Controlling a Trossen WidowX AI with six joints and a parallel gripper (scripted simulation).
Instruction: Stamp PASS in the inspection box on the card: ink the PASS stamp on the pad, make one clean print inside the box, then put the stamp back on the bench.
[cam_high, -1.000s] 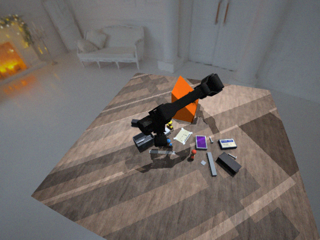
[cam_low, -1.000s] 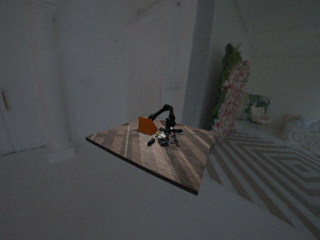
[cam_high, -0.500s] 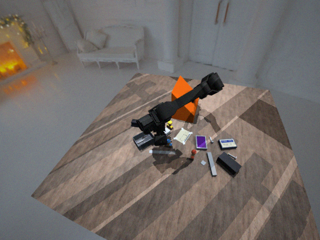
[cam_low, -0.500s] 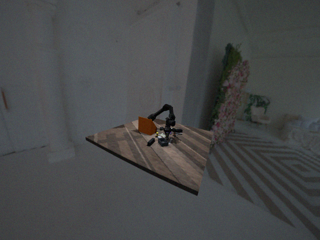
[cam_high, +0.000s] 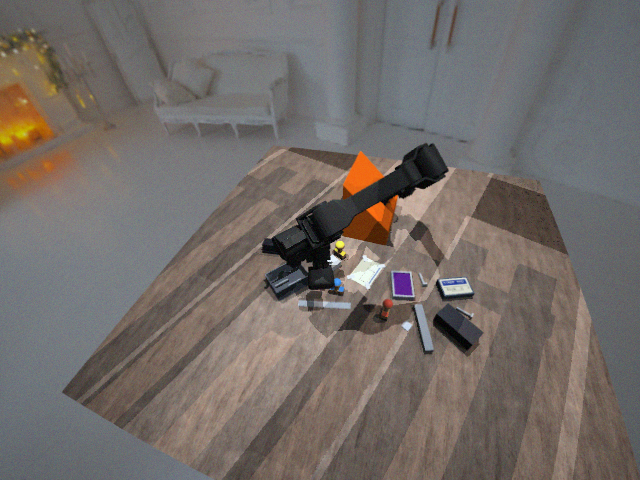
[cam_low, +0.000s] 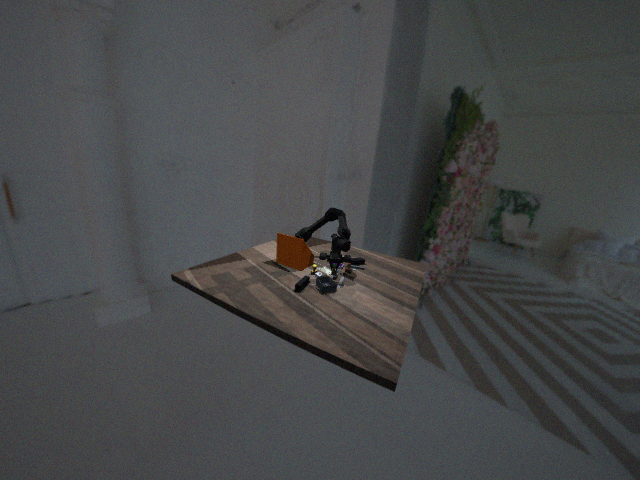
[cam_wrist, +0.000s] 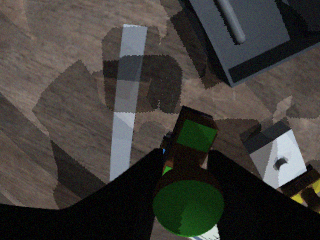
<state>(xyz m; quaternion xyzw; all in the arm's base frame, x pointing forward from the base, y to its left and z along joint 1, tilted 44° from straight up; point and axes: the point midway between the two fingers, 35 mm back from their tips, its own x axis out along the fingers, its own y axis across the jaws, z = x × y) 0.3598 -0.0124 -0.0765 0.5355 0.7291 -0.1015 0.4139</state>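
The ink pad is 11 cm behind my gripper tip, 21 cm to the left of it and 7 cm below it. The rest, counted from my gripper tip: blue-knobbed stamp: 1 cm behind, 4 cm to the left, 5 cm below; silver blade-like piece: 4 cm ahead, 3 cm to the left, 7 cm below; green-knobbed stamp: right at my gripper tip.
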